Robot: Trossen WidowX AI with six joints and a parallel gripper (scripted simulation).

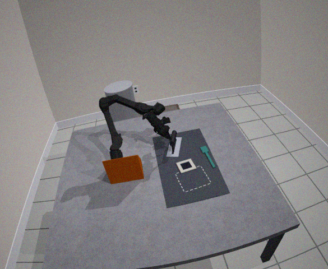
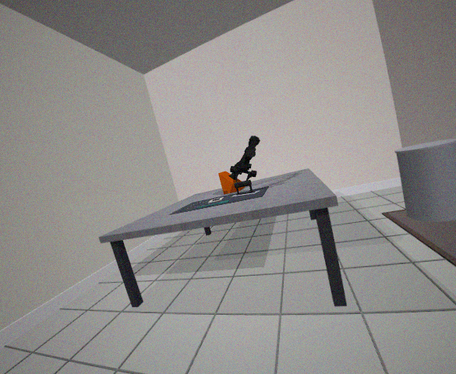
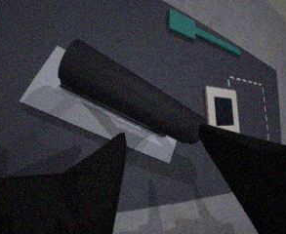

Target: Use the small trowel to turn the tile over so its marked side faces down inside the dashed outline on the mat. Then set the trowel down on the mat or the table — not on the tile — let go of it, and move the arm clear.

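Now: the dark mat 140 mm to the right of my gripper tip, 100 mm below it and 90 mm ahead of it. Also, from my gripper tip: teal trowel: 220 mm ahead, 100 mm to the right, 80 mm below; beige square tile: 180 mm to the right, 80 mm below, 80 mm ahead.
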